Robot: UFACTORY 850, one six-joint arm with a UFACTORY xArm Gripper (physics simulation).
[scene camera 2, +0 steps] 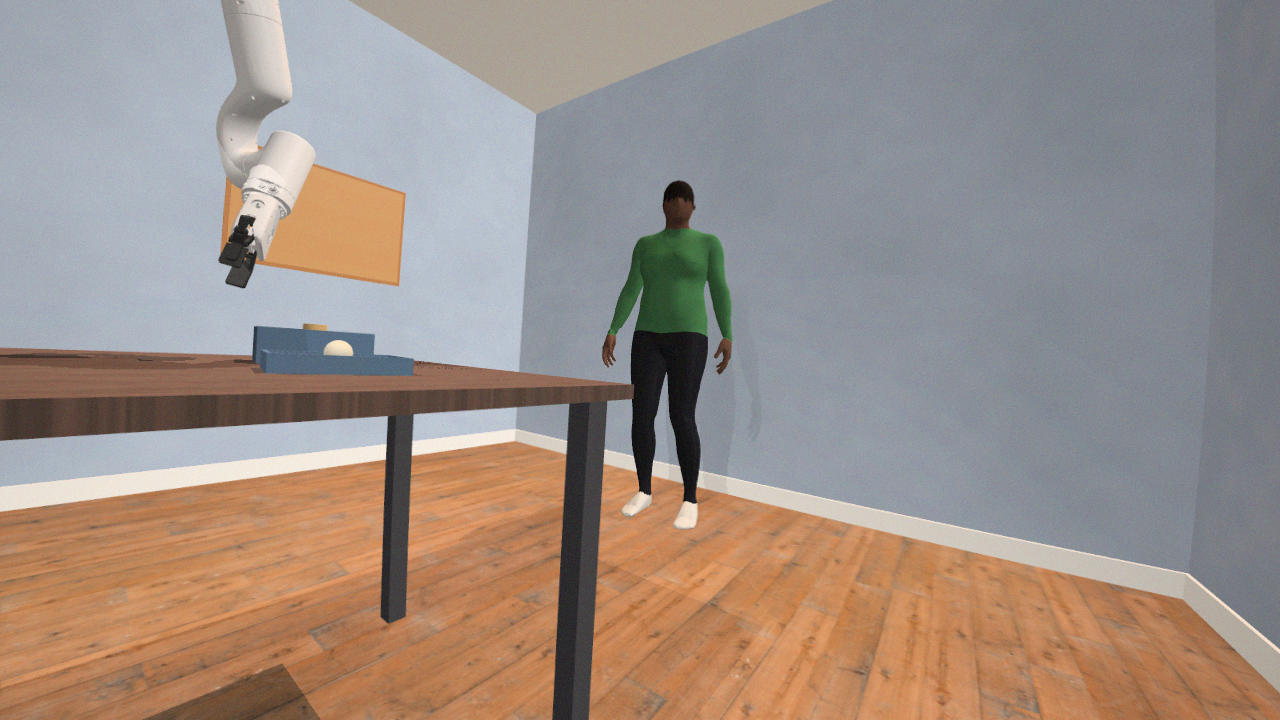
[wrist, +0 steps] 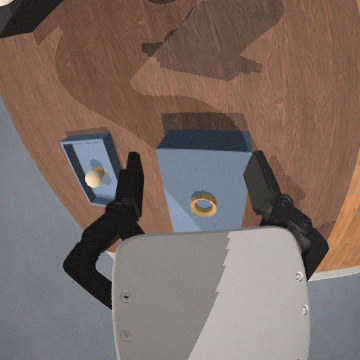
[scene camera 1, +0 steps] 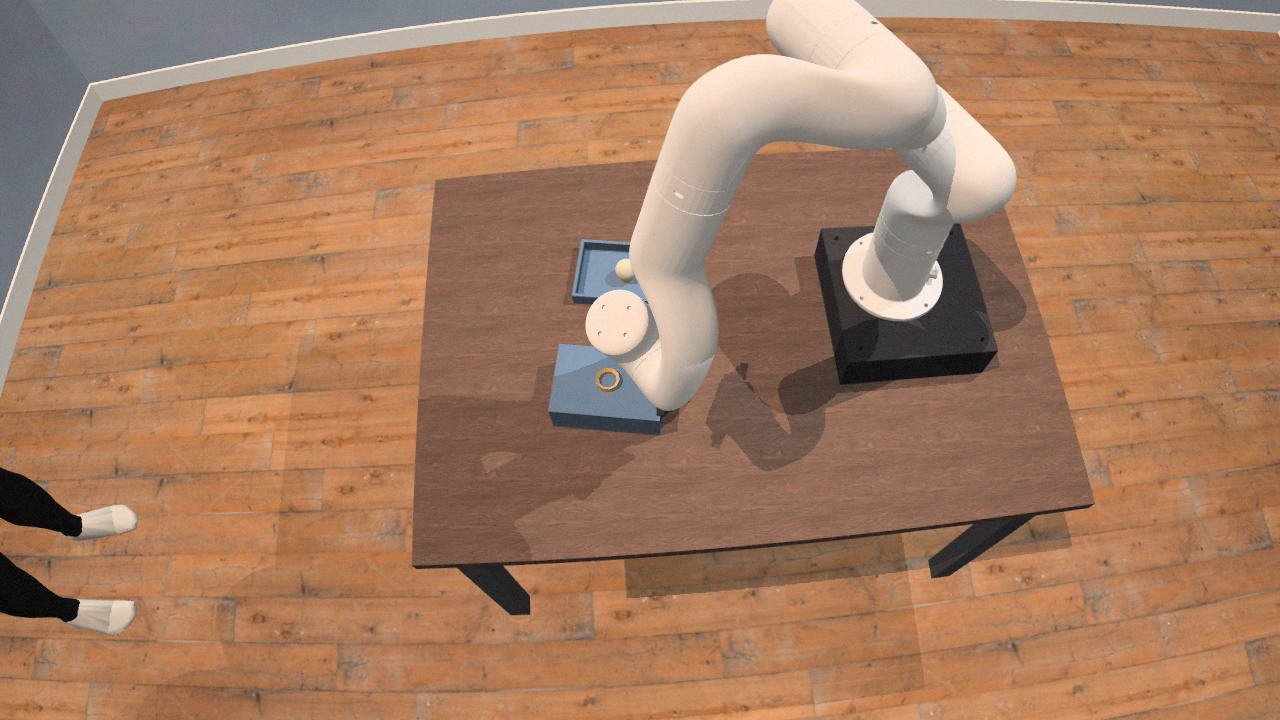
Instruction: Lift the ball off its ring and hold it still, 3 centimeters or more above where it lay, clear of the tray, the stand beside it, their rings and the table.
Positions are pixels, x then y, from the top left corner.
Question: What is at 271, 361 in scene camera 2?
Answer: A shallow blue tray.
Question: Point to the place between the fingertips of the gripper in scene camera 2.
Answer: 231, 275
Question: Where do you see a blue stand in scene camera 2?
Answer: At 313, 337
